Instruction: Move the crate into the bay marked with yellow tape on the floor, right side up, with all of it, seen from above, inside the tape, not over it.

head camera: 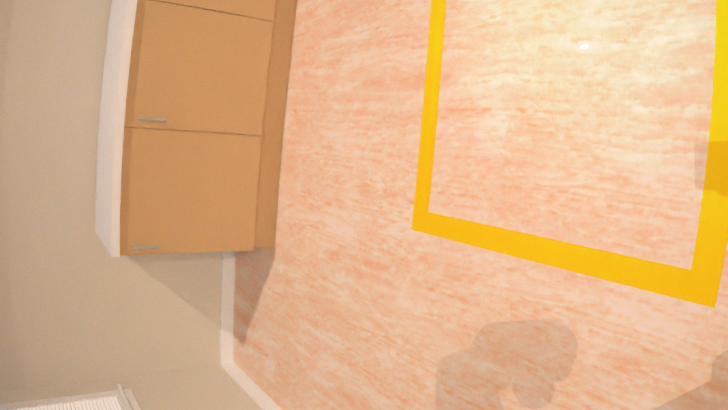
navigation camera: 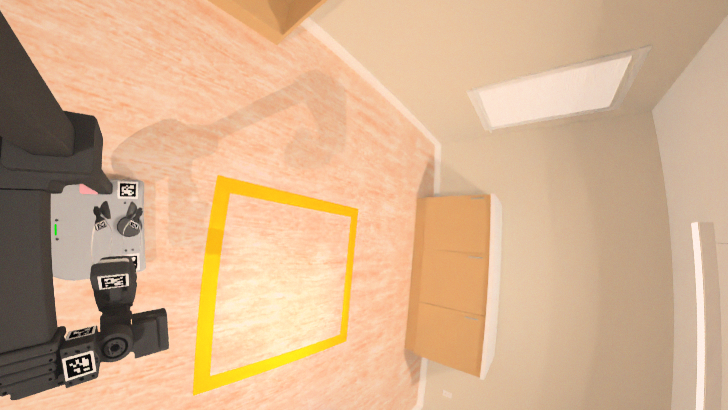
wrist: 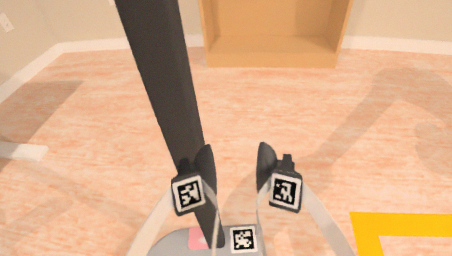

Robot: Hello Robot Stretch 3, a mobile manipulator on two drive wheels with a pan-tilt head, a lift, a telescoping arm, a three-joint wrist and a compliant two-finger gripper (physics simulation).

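Where they show: gripper, between the fingertips: (navigation camera: 119, 202) (wrist: 235, 160); robot's base, origin of its link: (navigation camera: 128, 224).
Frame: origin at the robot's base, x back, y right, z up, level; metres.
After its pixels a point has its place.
Note:
The bay's yellow tape (head camera: 560, 253) {z 0.001, x -0.812, y -0.114 m} (navigation camera: 209, 285) {z 0.001, x -0.308, y 0.318 m} (wrist: 400, 224) {z 0.001, x -0.515, y -0.167 m} lies on the floor as a four-sided outline. The navigation view shows the whole outline, and floor shows inside it. The crate does not show in the head, navigation or wrist view. My gripper (navigation camera: 117, 213) {z 0.558, x 0.012, y -0.072 m} (wrist: 235, 160) {z 0.558, x 0.012, y -0.072 m} is open, with a gap between its two fingertips and nothing held. In the navigation view it is over my grey base, to the left of the tape outline and apart from it.
A wooden cabinet (head camera: 193, 188) {z 0.504, x -2.441, y 0.148 m} (navigation camera: 450, 275) {z 0.489, x -2.347, y 0.672 m} stands against the wall beyond the bay. An open-fronted wooden shelf unit (navigation camera: 254, 22) {z 0.058, x -0.483, y -1.141 m} (wrist: 272, 59) {z 0.056, x -0.280, y -1.170 m} stands by another wall. My dark mast (wrist: 165, 90) {z 0.604, x 0.067, y -0.116 m} rises beside the gripper, above my base (navigation camera: 76, 239) {z 0.160, x 0.141, y 0.035 m}. A white bar (wrist: 25, 151) shows at the wrist view's left edge.

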